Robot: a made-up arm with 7 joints.
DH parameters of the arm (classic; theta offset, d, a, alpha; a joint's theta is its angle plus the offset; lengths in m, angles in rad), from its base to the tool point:
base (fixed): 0 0 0 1.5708
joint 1: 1.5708 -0.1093 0 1.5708
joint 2: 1.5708 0 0 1.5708
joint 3: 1.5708 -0.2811 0 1.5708
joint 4: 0 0 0 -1.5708
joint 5: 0 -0.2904 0 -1.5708
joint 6: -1.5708 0 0 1.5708
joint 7: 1.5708 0 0 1.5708
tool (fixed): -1.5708 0 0 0
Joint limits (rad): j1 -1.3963..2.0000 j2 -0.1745..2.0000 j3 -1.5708..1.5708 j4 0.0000..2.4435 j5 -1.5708..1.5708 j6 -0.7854..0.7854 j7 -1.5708..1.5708
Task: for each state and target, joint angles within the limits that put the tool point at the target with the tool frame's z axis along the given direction. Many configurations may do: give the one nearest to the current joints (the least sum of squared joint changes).
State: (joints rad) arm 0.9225 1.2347 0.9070 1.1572 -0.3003 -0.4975 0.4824
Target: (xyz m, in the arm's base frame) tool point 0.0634 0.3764 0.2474 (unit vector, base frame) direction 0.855 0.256 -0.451
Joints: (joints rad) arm 1.5770 0.7762 0.5311 1.7356 0.0702 -0.7575 -0.0784
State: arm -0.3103 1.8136 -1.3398 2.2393 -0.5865 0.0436 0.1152
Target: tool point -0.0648 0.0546 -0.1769 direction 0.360 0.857 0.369
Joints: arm -0.3925 0.9823 -1.5291 2.4415 -0.5945 0.1996 0.4092
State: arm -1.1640 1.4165 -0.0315 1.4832 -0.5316 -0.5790 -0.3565
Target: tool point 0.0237 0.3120 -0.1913 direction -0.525 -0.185 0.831
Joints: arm -1.3963 0.6448 0.6812 2.1191 -0.8020 0.0290 0.4503
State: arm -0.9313 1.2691 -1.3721 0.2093 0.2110 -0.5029 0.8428
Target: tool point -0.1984 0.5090 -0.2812 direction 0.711 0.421 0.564
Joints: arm -0.8289 1.2498 -1.2081 0.7906 0.4237 -0.7106 0.7348
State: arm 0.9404 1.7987 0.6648 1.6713 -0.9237 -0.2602 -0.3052
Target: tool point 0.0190 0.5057 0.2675 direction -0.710 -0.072 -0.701
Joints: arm 0.8904 1.5811 0.5969 1.1566 -1.1499 -0.7635 0.0464
